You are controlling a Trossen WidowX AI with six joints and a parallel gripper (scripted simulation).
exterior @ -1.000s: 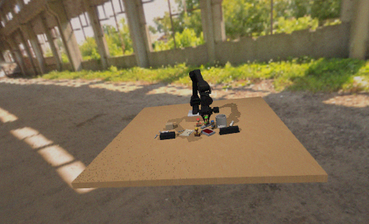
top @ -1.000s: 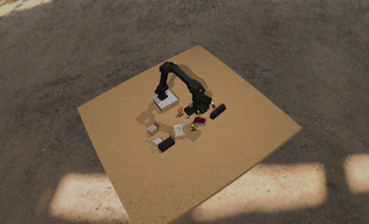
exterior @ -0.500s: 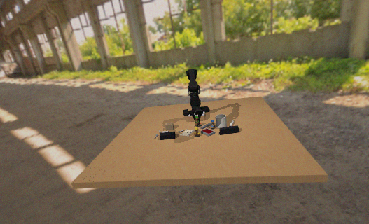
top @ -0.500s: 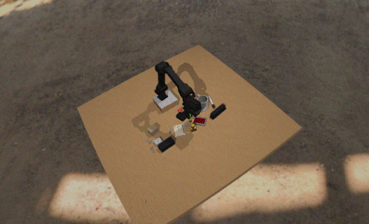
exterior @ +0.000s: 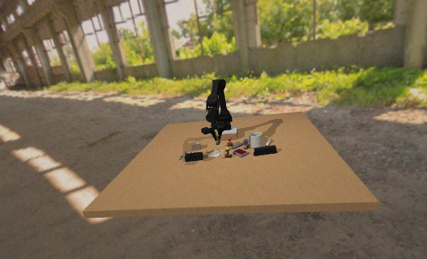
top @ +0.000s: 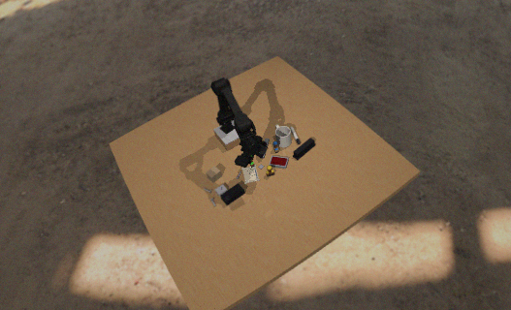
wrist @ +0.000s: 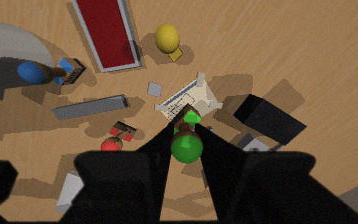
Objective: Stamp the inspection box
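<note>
My gripper tip is 9 cm above the white card and 2 cm to the left of it. The rest, counted from my gripper tip: red-knobbed stamp 10 cm behind, 8 cm to the left, 7 cm below; then green-knobbed stamp right at my gripper tip; then yellow-knobbed stamp 7 cm below, 7 cm ahead, 5 cm to the left.
</note>
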